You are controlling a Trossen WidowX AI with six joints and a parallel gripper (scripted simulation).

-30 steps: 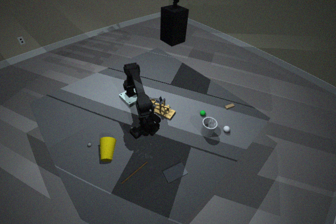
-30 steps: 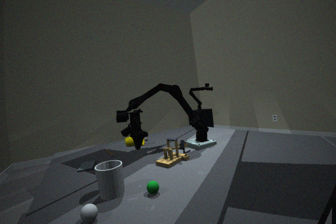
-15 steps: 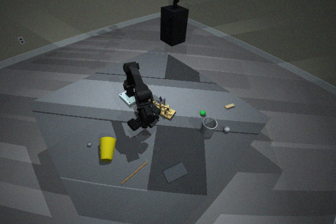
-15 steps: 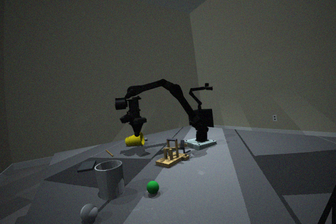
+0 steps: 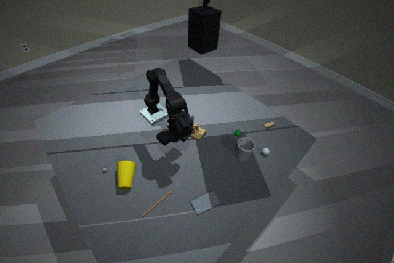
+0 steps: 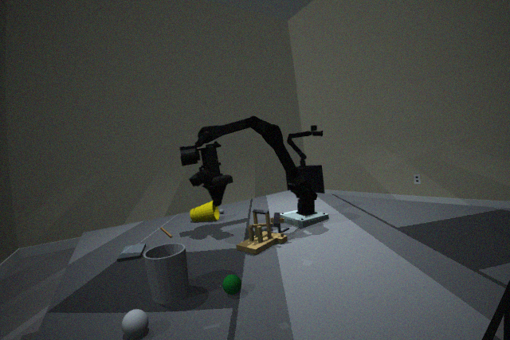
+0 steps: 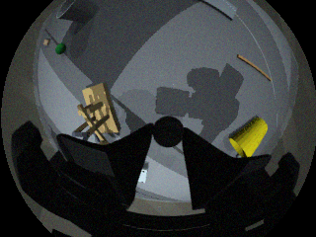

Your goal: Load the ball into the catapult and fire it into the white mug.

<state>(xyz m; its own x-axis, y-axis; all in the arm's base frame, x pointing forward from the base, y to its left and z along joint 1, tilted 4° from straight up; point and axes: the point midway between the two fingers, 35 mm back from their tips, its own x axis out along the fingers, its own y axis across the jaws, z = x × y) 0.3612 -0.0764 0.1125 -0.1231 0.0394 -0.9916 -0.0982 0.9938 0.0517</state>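
The wooden catapult lies 110 mm behind my gripper tip, 170 mm to the left of it and 80 mm below it. Round my gripper tip: thin wooden stick 170 mm ahead, 230 mm to the right, 120 mm below; then black ball right at my gripper tip; then grey plate 300 mm ahead, 60 mm to the right, 120 mm below.
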